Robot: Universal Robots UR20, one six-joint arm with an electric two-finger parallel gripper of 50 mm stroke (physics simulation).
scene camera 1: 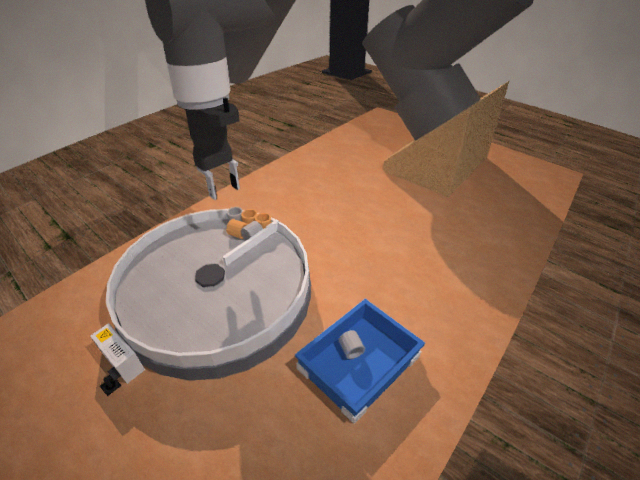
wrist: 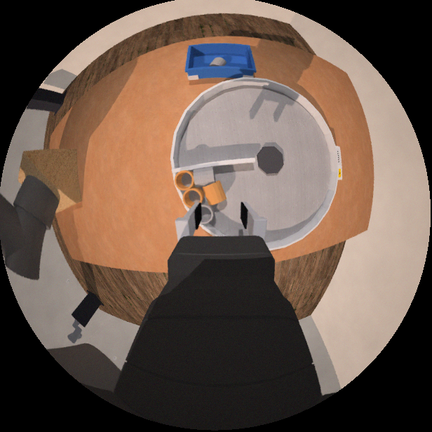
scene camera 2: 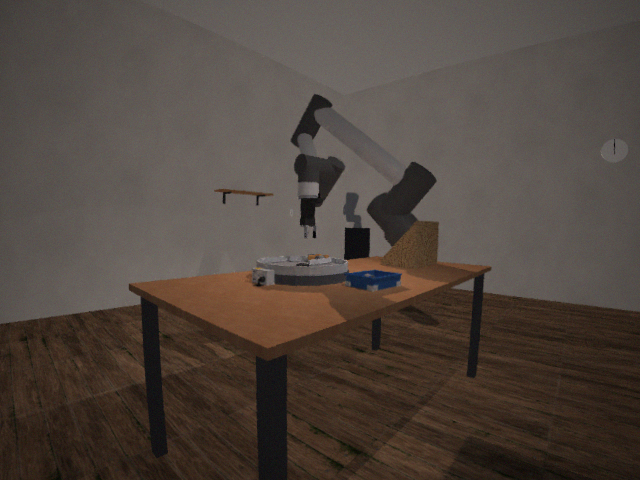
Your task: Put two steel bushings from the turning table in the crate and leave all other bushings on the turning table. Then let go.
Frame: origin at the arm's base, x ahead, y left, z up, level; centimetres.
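Seen in the pictures: gripper, fingertip midpoint: (scene camera 1: 224, 192) (scene camera 2: 310, 238); arm's base at its link origin: (scene camera 1: 447, 120).
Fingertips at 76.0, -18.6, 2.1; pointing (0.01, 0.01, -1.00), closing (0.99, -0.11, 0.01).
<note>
Offsets run from my fingertips to a thing's top centre, as dx, dy, dz. "spot": to the spot under its first point.
One steel bushing @(+4.9, +38.9, -13.3) (scene camera 1: 352, 344) (wrist: 218, 61) lies on its side in the blue crate @(+6.0, +41.7, -12.7) (scene camera 1: 385, 356) (scene camera 2: 373, 280) (wrist: 220, 71). On the turning table (scene camera 1: 155, 304) (scene camera 2: 310, 270) (wrist: 300, 200), a steel bushing @(-3.7, -2.8, -8.5) (scene camera 1: 234, 212) (wrist: 206, 215) stands upright near the rim, partly behind a finger in the wrist view. Another steel bushing @(-2.6, +4.4, -8.5) (scene camera 1: 251, 229) (wrist: 204, 175) lies beside the divider. An orange bushing @(-1.1, +1.0, -8.5) (scene camera 1: 236, 228) (wrist: 215, 193) lies between them; two orange bushings @(-5.4, +0.7, -8.5) (scene camera 1: 249, 215) (wrist: 192, 197), @(-6.4, +4.4, -8.5) (scene camera 1: 263, 219) (wrist: 184, 179) stand by the rim. My gripper (scene camera 1: 224, 191) (scene camera 2: 310, 236) (wrist: 220, 210) is open and empty, above the turning table's far part.
The white divider @(spot: +0.4, +7.1, -10.6) (scene camera 1: 250, 243) (wrist: 215, 164) runs from near the dark hub @(+12.1, +6.7, -11.5) (scene camera 1: 209, 275) (wrist: 270, 160) to the rim. A small white box @(spot: +35.6, +9.2, -11.8) (scene camera 1: 117, 352) (wrist: 339, 162) stands against the turning table. The wedge-shaped arm base (scene camera 1: 447, 155) (scene camera 2: 415, 245) (wrist: 60, 172) stands farther along the table.
</note>
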